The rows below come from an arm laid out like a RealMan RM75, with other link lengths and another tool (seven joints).
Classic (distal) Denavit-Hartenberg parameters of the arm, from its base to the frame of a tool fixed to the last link. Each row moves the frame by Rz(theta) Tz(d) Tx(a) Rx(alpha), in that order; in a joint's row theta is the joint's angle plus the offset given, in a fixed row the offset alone. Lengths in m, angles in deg.
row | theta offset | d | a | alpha
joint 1 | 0 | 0.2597 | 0 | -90
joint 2 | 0 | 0 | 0 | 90
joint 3 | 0 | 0.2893 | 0 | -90
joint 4 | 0 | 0 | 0 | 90
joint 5 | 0 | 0.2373 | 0 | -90
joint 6 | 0 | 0 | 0 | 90
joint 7 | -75.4 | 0.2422 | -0.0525 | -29.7
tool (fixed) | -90 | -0.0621 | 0 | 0
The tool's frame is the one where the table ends.
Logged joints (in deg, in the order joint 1, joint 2, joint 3, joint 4, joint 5, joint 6, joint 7), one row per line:
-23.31 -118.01 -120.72 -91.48 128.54 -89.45 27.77
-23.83 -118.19 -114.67 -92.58 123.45 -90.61 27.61
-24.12 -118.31 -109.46 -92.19 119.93 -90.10 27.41
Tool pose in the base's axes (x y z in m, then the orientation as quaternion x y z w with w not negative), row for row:
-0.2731 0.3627 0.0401 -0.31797 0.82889 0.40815 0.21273
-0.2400 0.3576 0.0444 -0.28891 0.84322 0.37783 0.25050
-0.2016 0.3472 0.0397 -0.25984 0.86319 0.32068 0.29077
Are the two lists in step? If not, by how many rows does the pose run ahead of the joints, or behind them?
The pose runs 2 rows behind the joints: the pose in row i belongs to the joints in row i - 2.
